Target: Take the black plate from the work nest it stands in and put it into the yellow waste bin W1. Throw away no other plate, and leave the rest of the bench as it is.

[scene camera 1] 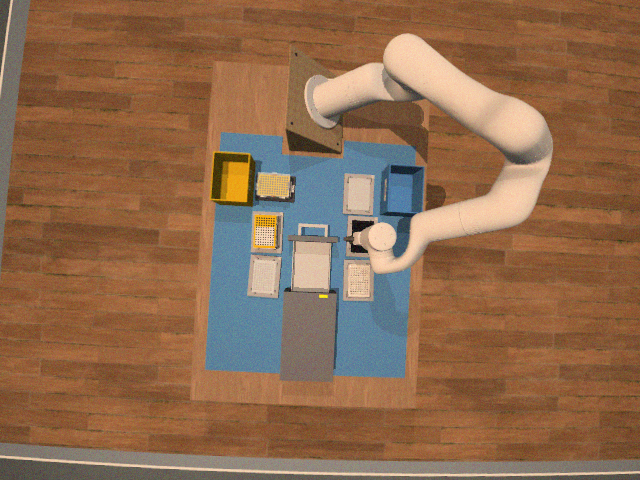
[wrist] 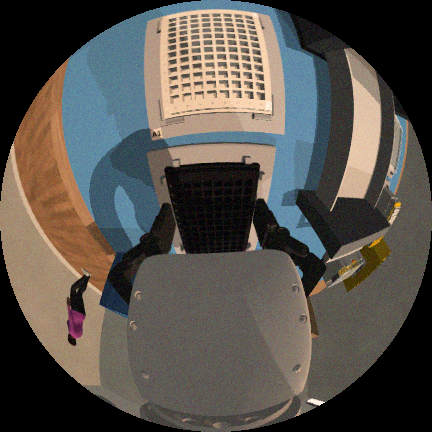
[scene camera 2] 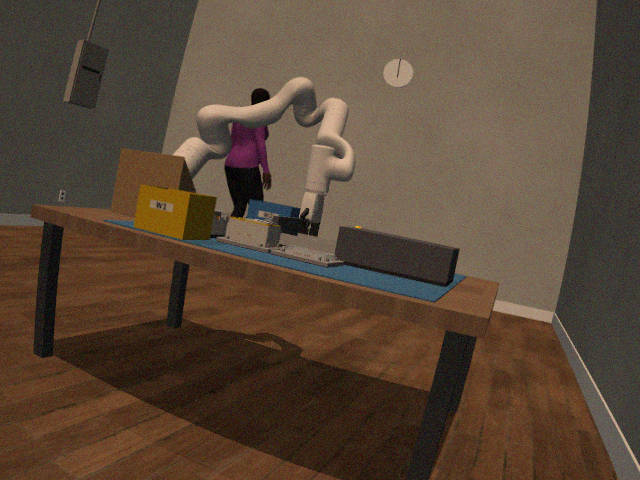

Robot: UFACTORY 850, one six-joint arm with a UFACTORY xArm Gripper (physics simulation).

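The black plate [scene camera 1: 356, 227] [wrist: 216, 230] lies flat in a grey work nest [scene camera 1: 356, 254] [wrist: 210, 152], in the right column of the bench in scene camera 1. My gripper [scene camera 2: 310, 227] [wrist: 213, 211] is open and empty. In the wrist view its two dark fingers appear on either side of the plate, near its long edges; whether they touch it cannot be told. The arm hides part of the plate in scene camera 1. The yellow waste bin W1 [scene camera 1: 232, 202] [scene camera 2: 199, 219] [wrist: 372, 262] stands at the upper left in scene camera 1.
A grey drawer unit [scene camera 1: 309, 335] [scene camera 2: 395, 253] stands mid-bench, its drawer open beside the black plate's nest. A pale plate [scene camera 1: 358, 280] [wrist: 215, 106] sits in nest A1. A blue bin [scene camera 1: 403, 212] [wrist: 116, 305] stands nearby. Yellow-topped plates [scene camera 1: 273, 184] [scene camera 1: 265, 231] lie near W1.
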